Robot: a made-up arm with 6 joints.
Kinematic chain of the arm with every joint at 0, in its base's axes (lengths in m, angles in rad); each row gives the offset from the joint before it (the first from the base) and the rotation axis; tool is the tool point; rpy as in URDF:
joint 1: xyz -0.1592 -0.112 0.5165 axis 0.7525 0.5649 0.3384
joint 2: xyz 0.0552 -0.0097 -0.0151 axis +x
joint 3: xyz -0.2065 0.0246 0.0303 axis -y
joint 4: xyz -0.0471 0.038 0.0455 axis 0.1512 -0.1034 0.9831
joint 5: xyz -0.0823 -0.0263 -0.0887 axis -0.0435 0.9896 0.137
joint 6: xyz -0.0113 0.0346 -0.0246 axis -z
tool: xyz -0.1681 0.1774 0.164 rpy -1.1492 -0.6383 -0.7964
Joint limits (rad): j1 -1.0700..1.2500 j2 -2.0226..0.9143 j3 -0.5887..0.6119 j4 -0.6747..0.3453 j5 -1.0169..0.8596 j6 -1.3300..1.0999
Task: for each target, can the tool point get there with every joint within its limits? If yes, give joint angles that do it. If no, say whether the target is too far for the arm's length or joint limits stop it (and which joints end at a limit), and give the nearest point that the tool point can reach.
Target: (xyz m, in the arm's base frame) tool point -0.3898 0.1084 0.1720
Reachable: yes | joints -0.6501 -0.4072 0.5062 0.1922 0.1385 0.6678
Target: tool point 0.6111 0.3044 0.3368
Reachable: no: too far | nearest point -0.0317 0.0767 0.2726 | short by 0.685 m
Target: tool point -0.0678 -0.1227 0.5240
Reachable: no: joint limits stop it (at a limit: joint 1, joint 2, joint 4, joint 5, joint 6) | nearest point -0.0332 -0.1831 0.6851 | short by 0.176 m
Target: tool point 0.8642 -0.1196 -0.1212
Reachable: no: too far | nearest point -0.0117 -0.1082 0.1563 | short by 0.919 m
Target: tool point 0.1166 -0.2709 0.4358
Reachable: no: joint limits stop it (at a limit: joint 1, joint 4, joint 5, joint 6) | nearest point -0.0459 -0.2427 0.3365 | short by 0.193 m
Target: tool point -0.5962 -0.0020 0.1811
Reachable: yes | joints -0.6805 -0.2001 0.3373 -0.2241 -0.1618 -0.9359
